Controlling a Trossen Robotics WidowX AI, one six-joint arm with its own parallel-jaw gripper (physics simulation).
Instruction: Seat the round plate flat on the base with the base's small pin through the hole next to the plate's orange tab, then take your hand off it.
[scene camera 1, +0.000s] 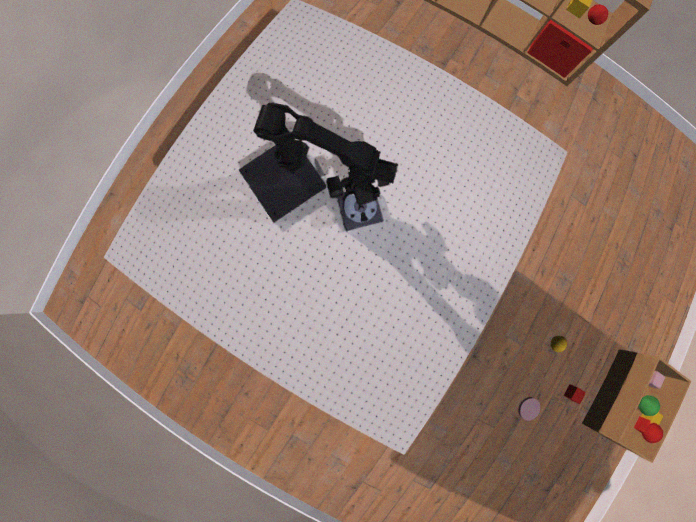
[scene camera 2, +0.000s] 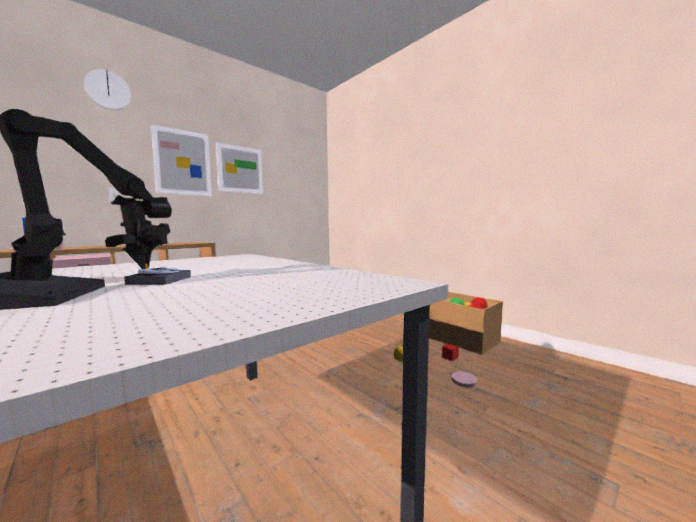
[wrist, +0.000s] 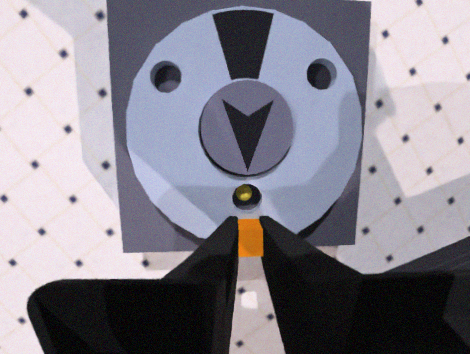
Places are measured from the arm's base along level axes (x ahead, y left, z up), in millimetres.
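Pixels of known places: gripper, fingertip midpoint: (scene camera 2: 145, 268) (wrist: 248, 225); arm's base, link origin: (scene camera 1: 291, 161) (scene camera 2: 30, 277).
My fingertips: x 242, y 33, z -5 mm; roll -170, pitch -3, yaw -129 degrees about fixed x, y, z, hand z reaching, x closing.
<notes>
Ahead of a thing's pixels: the offset from my fingertips to its top centre. "pt": to the spot under its first point. Level surfaces: height alone.
The round pale-blue plate @(dy -27, dx +34, dz +16 mm) (wrist: 165, 125) (scene camera 2: 159, 270) lies over the dark square base @(dy -28, dx +34, dz +2 mm) (wrist: 345, 30) (scene camera 2: 160, 278), around its raised hub @(pt dy -17, dx +43, dz +1 mm) (wrist: 215, 127). The hub's black arrow points toward the orange tab @(dy +2, dx -2, dz +16 mm) (wrist: 250, 245). In the wrist view the small brass pin @(pt dy -8, dx +11, dz -8 mm) (wrist: 244, 192) shows inside the hole beside the tab, a little toward the hole's upper left. A dark shadow shows under the plate's rim on the tab side; I cannot tell whether the plate is fully down. My gripper (wrist: 248, 225) (scene camera 2: 146, 266) is shut on the orange tab. In scene camera 1 the arm hides the tab.
The arm's black mounting plate (scene camera 1: 278, 188) is on the white dotted table @(dz -38 mm) (scene camera 1: 281, 314), beside the base. A wooden shelf (scene camera 1: 567, 81) stands past the table. A wooden box (scene camera 1: 632, 393) (scene camera 2: 490, 328), a red cube (scene camera 1: 574, 393) and a yellow ball (scene camera 1: 558, 343) are off the table.
</notes>
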